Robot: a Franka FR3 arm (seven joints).
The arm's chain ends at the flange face. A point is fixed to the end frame.
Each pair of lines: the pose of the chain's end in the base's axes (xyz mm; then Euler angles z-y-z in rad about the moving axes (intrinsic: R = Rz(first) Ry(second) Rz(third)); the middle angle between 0 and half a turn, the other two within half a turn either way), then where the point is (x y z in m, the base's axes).
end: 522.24, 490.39, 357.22, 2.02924, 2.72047, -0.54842
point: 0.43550 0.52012 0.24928
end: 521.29, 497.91, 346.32, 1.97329, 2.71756, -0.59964
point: 0.43677 0.52967 0.23720
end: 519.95, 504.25, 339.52, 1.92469, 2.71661, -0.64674
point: 0.43756 0.53737 0.22919
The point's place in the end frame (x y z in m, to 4 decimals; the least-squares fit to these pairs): -0.0467 0.0472 0.1251
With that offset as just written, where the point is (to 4 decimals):
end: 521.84, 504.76, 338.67, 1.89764, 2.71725, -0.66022
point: 0.4405 0.5392 0.2279
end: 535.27, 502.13, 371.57, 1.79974, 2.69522, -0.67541
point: 0.4573 0.5458 0.2617
